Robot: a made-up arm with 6 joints. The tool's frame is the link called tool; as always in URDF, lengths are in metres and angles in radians. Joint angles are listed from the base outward. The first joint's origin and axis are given. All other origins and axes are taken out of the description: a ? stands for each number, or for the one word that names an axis. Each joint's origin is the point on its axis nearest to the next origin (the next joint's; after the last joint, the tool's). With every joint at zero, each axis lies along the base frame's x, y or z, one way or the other. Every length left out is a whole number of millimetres.
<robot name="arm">
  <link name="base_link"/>
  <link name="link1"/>
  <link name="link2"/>
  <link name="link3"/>
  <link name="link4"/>
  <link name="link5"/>
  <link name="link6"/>
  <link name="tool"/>
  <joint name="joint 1" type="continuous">
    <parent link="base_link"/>
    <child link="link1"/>
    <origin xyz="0 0.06 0.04"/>
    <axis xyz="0 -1 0"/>
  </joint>
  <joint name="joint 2" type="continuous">
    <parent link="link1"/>
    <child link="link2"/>
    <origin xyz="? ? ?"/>
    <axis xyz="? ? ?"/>
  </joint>
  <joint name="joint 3" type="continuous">
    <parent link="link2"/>
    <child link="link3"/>
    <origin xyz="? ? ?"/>
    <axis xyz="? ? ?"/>
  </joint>
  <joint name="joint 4" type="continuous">
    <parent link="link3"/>
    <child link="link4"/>
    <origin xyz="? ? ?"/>
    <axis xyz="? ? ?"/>
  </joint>
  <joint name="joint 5" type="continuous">
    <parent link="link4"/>
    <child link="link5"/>
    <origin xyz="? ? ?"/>
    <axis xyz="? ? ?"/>
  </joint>
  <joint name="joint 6" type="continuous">
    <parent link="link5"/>
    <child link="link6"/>
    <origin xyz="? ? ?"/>
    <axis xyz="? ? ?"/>
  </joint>
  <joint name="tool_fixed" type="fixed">
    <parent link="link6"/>
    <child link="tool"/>
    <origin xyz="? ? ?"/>
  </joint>
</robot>
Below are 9 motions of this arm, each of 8 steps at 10 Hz.
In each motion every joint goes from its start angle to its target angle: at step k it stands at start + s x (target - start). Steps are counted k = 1, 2, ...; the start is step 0. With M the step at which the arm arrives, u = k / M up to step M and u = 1 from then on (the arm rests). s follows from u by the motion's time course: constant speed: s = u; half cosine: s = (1 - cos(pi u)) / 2; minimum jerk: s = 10 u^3 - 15 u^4 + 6 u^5.
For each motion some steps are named. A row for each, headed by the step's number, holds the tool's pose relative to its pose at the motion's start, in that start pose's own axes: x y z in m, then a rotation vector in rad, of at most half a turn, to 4 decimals.
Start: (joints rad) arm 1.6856 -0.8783 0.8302 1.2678 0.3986 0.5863
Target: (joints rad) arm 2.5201 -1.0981 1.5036 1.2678 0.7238 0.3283
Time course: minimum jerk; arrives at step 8
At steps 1, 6, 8:
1: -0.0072 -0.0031 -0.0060 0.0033 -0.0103 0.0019
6: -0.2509 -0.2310 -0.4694 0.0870 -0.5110 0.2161
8: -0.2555 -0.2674 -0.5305 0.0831 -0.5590 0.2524

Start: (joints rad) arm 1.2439 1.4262 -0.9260 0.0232 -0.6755 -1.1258
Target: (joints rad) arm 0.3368 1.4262 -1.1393 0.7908 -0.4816 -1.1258
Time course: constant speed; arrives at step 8
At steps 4, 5, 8:
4: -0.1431 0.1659 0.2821 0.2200 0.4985 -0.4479
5: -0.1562 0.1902 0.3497 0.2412 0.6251 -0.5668
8: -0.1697 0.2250 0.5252 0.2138 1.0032 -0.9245

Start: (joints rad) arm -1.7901 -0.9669 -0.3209 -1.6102 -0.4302 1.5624
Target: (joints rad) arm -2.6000 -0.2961 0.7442 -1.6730 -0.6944 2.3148
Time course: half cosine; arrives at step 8
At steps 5, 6, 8:
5: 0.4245 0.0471 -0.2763 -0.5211 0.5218 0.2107
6: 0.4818 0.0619 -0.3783 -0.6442 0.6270 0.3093
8: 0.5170 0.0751 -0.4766 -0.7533 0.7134 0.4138

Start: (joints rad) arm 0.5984 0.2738 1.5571 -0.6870 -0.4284 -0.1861
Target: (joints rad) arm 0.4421 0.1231 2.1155 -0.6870 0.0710 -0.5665
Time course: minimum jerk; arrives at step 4
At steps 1, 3, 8:
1: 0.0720 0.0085 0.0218 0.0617 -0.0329 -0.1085
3: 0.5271 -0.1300 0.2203 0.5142 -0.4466 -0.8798
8: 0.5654 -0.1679 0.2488 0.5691 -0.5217 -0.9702

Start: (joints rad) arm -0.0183 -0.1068 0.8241 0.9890 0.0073 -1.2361
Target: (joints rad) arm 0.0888 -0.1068 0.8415 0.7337 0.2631 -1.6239
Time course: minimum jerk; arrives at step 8
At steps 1, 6, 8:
1: 0.0000 -0.0024 -0.0004 0.0054 -0.0047 0.0040
6: 0.0144 -0.1270 -0.0142 0.3357 -0.2164 0.2672
8: 0.0182 -0.1405 -0.0151 0.3786 -0.2344 0.3034

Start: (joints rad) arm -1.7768 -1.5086 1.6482 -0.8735 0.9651 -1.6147
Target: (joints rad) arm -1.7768 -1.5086 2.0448 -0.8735 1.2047 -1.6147
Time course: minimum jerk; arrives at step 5
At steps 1, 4, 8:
1: 0.0161 0.0105 -0.0101 0.0083 -0.0320 -0.0108
4: 0.2995 0.1491 -0.0986 0.1144 -0.5199 -0.1903
8: 0.3197 0.1563 -0.0999 0.1199 -0.5518 -0.2031

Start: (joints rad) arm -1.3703 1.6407 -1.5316 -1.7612 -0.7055 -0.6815
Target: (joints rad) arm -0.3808 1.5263 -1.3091 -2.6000 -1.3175 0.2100
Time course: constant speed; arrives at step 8
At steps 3, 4, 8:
3: -0.0166 -0.1321 -0.4113 -0.8111 0.1441 0.2215
4: -0.0425 -0.2202 -0.5245 -1.0802 0.2065 0.3186
8: -0.1957 -0.6918 -0.7257 -2.0880 0.5136 0.8936

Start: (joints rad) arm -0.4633 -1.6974 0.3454 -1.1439 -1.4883 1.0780
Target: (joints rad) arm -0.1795 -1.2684 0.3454 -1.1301 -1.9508 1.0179
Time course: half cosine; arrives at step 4
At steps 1, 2, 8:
1: -0.0613 0.0601 0.0016 -0.0858 -0.0899 0.0069
2: -0.1959 0.2022 -0.0350 -0.3031 -0.2919 0.0492
8: -0.3458 0.3680 -0.1657 -0.6323 -0.5306 0.1672

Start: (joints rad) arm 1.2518 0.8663 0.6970 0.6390 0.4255 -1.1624
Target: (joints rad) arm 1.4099 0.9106 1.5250 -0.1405 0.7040 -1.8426
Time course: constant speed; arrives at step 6
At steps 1, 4, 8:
1: -0.0512 0.0034 0.1048 0.2731 0.0131 0.1051
4: -0.1248 -0.0499 0.4217 1.1504 0.0889 0.2995
8: -0.1072 -0.1120 0.6203 1.7637 0.1399 0.3129

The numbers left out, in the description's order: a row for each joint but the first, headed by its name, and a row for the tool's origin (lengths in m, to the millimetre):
joint 2: xyz 0.05 0 -0.13, axis 0 -1 0
joint 3: xyz -0.42 0 -0.04, axis 1 0 0
joint 4: xyz 0 0.45 0.1, axis 0 1 0
joint 5: xyz -0.02 0 0.08, axis 0 0 -1
joint 6: xyz -0.18 0.38 0, axis -1 0 0
tool: xyz 0 0.07 0.12

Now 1 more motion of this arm.
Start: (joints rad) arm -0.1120 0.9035 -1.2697 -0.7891 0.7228 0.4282
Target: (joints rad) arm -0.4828 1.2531 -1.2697 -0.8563 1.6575 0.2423
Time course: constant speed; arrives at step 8
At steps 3, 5, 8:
3: 0.1745 -0.0090 0.0332 0.0904 0.1231 -0.3228
5: 0.2914 -0.0469 0.0423 0.1507 0.1967 -0.5414
8: 0.4526 -0.1468 0.0350 0.2369 0.2949 -0.8744

